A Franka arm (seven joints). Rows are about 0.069 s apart.
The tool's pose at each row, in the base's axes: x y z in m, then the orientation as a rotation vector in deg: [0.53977, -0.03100, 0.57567, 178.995, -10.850, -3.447]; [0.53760, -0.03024, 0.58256, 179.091, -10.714, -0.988]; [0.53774, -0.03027, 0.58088, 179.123, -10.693, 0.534]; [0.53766, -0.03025, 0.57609, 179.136, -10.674, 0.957]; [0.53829, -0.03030, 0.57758, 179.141, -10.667, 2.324]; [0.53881, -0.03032, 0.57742, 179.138, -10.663, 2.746]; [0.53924, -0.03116, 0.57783, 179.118, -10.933, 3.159]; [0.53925, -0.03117, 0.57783, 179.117, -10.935, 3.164]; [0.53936, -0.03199, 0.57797, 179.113, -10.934, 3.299]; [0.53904, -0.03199, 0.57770, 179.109, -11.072, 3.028]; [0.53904, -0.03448, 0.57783, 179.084, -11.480, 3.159]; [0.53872, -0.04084, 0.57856, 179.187, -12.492, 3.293]
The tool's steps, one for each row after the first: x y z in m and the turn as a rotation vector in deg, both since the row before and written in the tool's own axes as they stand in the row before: [-0.00250, -0.00040, -0.00681, 0.151, 1.566, -0.083]; [0.00016, -0.00001, 0.00168, 0.087, 0.969, -0.010]; [-0.00011, -0.00006, 0.00479, 0.030, 0.269, -0.011]; [0.00065, -0.00001, -0.00148, 0.069, 0.870, 0.000]; [0.00051, -0.00004, 0.00017, 0.019, 0.269, -0.001]; [0.00054, 0.00079, -0.00039, 0.016, 0.262, 0.174]; [0.00001, 0.00001, 0.00000, -0.001, 0.003, 0.001]; [0.00021, 0.00080, -0.00013, 0.004, 0.086, 0.000]; [-0.00033, 0.00004, 0.00026, -0.012, -0.173, 0.087]; [0.00031, 0.00247, -0.00010, 0.004, 0.082, 0.261]; [0.00052, 0.00635, -0.00067, 0.166, 0.070, 0.643]
